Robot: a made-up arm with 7 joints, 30 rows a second.
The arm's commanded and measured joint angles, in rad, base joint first. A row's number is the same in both.
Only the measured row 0 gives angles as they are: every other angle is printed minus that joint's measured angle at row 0.
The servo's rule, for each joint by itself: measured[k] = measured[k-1] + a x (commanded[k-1-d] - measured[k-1]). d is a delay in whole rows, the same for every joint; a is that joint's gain. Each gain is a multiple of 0.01, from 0.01 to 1. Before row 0 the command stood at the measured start. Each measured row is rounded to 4 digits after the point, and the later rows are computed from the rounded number. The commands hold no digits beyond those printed.
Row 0, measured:
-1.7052 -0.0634 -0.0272 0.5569 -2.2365 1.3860 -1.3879
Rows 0 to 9, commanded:
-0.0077 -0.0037 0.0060 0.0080 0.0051 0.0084 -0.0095
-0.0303 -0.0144 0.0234 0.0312 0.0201 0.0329 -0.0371
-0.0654 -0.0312 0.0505 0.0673 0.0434 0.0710 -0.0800
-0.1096 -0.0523 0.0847 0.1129 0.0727 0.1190 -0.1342
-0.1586 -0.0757 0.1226 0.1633 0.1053 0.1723 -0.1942
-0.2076 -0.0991 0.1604 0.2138 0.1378 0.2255 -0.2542
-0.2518 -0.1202 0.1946 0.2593 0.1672 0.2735 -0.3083
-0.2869 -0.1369 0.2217 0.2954 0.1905 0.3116 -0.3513
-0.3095 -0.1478 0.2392 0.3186 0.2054 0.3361 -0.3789
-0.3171 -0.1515 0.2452 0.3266 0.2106 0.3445 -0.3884
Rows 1 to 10, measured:
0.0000 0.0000 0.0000 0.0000 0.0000 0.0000 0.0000
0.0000 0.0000 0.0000 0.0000 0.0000 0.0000 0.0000
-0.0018 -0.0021 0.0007 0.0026 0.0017 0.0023 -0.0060
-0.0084 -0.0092 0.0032 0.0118 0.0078 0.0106 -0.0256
-0.0215 -0.0220 0.0084 0.0296 0.0195 0.0269 -0.0599
-0.0418 -0.0396 0.0168 0.0563 0.0371 0.0518 -0.1067
-0.0687 -0.0605 0.0284 0.0905 0.0596 0.0843 -0.1618
-0.1006 -0.0829 0.0429 0.1300 0.0854 0.1224 -0.2200
-0.1354 -0.1045 0.0596 0.1714 0.1124 0.1632 -0.2756
-0.1702 -0.1233 0.0774 0.2111 0.1382 0.2033 -0.3233
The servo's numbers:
d 2
a 0.23 0.58 0.11 0.32 0.33 0.27 0.63

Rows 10 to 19, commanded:
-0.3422 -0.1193 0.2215 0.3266 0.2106 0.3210 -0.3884
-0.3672 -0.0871 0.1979 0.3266 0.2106 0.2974 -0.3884
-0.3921 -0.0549 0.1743 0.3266 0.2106 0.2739 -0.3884
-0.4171 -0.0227 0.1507 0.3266 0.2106 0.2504 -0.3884
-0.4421 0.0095 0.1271 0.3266 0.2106 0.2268 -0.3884
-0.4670 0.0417 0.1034 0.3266 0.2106 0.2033 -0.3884
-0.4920 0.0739 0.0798 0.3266 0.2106 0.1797 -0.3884
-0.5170 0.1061 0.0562 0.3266 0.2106 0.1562 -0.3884
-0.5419 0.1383 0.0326 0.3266 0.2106 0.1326 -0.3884
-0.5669 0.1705 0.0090 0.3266 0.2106 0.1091 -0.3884
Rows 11 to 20, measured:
-0.2022 -0.1375 0.0952 0.2455 0.1604 0.2392 -0.3583
-0.2286 -0.1456 0.1117 0.2715 0.1770 0.2676 -0.3773
-0.2547 -0.1303 0.1238 0.2891 0.1881 0.2820 -0.3843
-0.2806 -0.1052 0.1320 0.3011 0.1955 0.2862 -0.3869
-0.3062 -0.0760 0.1367 0.3093 0.2005 0.2829 -0.3878
-0.3317 -0.0451 0.1382 0.3148 0.2038 0.2741 -0.3882
-0.3571 -0.0134 0.1370 0.3186 0.2060 0.2613 -0.3883
-0.3824 0.0186 0.1333 0.3212 0.2075 0.2456 -0.3884
-0.4076 0.0507 0.1274 0.3229 0.2085 0.2278 -0.3884
-0.4328 0.0828 0.1196 0.3241 0.2092 0.2085 -0.3884

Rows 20 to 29, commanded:
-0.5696 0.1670 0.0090 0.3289 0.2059 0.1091 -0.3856
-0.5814 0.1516 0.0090 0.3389 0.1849 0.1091 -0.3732
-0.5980 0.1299 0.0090 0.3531 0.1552 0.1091 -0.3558
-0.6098 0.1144 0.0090 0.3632 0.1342 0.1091 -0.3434
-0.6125 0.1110 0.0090 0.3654 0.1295 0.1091 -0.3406
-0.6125 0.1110 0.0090 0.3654 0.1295 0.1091 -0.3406
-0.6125 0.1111 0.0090 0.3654 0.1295 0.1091 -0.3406
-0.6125 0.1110 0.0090 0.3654 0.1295 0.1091 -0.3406
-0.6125 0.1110 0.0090 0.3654 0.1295 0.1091 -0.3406
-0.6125 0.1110 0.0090 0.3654 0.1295 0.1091 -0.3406
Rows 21 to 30, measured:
-0.4579 0.1150 0.1100 0.3249 0.2097 0.1880 -0.3884
-0.4830 0.1472 0.0989 0.3254 0.2100 0.1667 -0.3884
-0.5029 0.1587 0.0890 0.3265 0.2086 0.1511 -0.3866
-0.5210 0.1546 0.0802 0.3305 0.2008 0.1398 -0.3782
-0.5387 0.1403 0.0724 0.3377 0.1858 0.1315 -0.3641
-0.5551 0.1253 0.0654 0.3459 0.1688 0.1255 -0.3511
-0.5683 0.1170 0.0592 0.3521 0.1558 0.1211 -0.3445
-0.5785 0.1135 0.0537 0.3564 0.1471 0.1179 -0.3420
-0.5863 0.1121 0.0488 0.3593 0.1413 0.1155 -0.3411
-0.5923 0.1115 0.0444 0.3613 0.1374 0.1138 -0.3408

